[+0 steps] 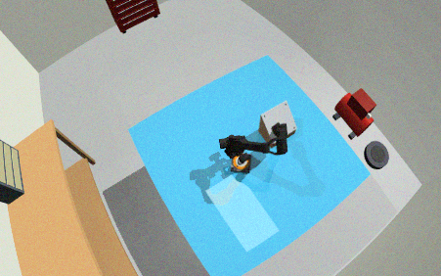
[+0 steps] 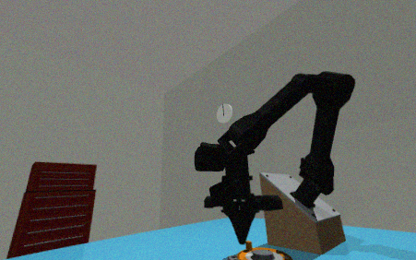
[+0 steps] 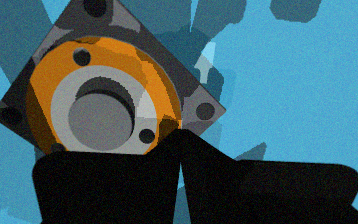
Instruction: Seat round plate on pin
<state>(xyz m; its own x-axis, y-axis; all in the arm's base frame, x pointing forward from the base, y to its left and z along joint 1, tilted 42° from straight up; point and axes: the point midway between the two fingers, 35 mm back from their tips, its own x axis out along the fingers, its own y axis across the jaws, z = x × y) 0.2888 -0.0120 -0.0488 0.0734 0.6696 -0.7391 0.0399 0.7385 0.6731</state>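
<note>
Right now my gripper tip is 3 cm to the right of the round plate and 1 cm above it.
</note>
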